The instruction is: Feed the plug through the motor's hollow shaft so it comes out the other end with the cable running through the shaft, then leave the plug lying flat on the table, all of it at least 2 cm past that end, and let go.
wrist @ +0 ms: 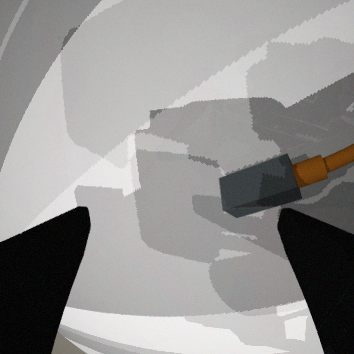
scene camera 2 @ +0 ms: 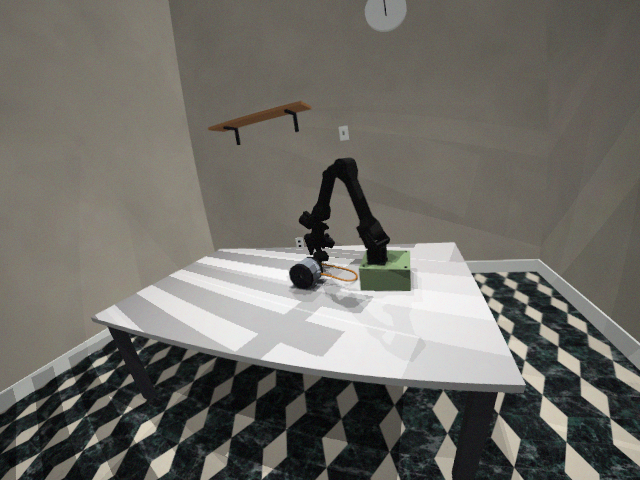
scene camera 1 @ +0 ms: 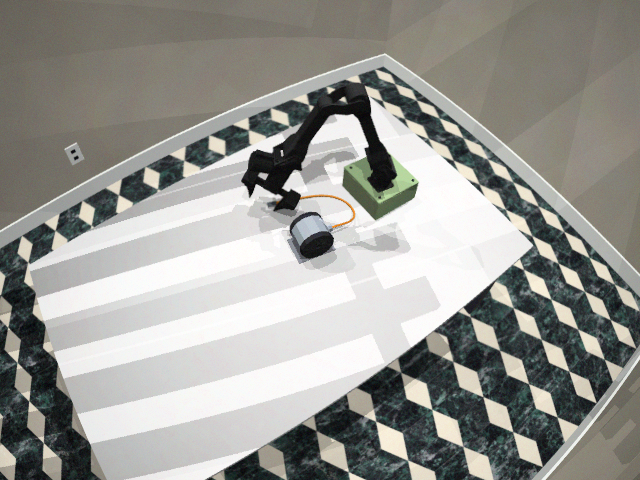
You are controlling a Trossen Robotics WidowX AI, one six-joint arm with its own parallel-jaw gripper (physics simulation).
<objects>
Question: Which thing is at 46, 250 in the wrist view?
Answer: My gripper.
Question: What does my gripper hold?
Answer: Nothing.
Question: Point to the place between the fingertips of my gripper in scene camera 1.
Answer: At 261, 203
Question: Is my gripper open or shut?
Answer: Open.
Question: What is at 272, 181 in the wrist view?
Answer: A dark grey plug.
</objects>
